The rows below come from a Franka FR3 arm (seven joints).
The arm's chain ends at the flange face. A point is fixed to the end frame.
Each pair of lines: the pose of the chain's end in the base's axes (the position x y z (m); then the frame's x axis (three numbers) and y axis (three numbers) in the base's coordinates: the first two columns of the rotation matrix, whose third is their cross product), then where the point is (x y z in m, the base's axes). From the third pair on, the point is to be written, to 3 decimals.
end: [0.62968 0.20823 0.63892 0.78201 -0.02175 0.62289 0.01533 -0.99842 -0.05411]
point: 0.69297 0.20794 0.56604
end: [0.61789 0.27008 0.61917 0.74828 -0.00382 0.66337 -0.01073 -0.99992 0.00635]
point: 0.68478 0.26372 0.54987
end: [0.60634 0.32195 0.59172 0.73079 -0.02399 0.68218 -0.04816 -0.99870 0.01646]
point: 0.675 0.312 0.524
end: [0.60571 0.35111 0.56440 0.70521 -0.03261 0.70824 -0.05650 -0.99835 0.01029]
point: 0.676 0.341 0.499
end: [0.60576 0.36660 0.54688 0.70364 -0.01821 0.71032 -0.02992 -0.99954 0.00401]
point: 0.677 0.359 0.482
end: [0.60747 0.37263 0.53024 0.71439 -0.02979 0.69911 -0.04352 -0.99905 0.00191]
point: 0.677 0.364 0.464
